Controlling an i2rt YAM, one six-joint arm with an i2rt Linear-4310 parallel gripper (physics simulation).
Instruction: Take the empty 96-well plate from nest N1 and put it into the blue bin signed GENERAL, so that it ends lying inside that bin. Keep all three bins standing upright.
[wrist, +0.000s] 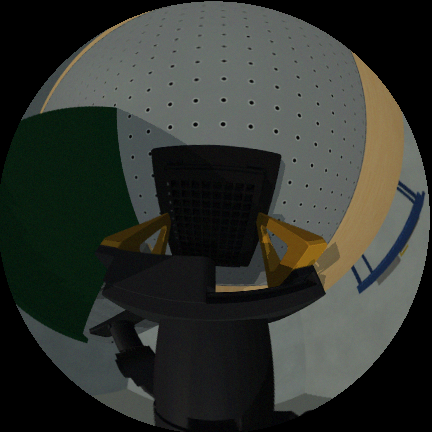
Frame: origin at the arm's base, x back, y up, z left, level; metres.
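Where they show: gripper, fingertip midpoint: (213, 217); arm's base, link origin: (118, 321).
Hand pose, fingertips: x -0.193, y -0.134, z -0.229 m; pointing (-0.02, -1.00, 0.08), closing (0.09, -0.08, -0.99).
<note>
Each offset is from my fingertips to the top centre of the thing. "spot": to the spot under its first point. Level surfaces: height alone.
A black 96-well plate {dz +0.003, dx +0.010, dy +0.011 m} (211, 200) with a dark grid of wells lies in a black nest {dz +0.003, dx +0.010, dy -0.001 m} (216, 154) in the middle of the wrist view, above the pegboard-like surface. My gripper (213, 217) is open, with one orange fingertip at the left and one at the right of the plate's lower half as seen here. Whether the fingertips touch the plate cannot be told, and its lower edge is in dark shade near the gripper body. The blue bin signed GENERAL does not show clearly in this view.
A large dark green panel {spot: dz +0.108, dx -0.064, dy +0.078 m} (60, 210) stands close at the left. The grey perforated board {dy -0.015 m} (240, 60) has a light wooden edge (382, 130) at the right. Beyond that edge, a blue framework (407, 235) shows lower down. A dark arm-like part (135, 355) is at the lower left.
</note>
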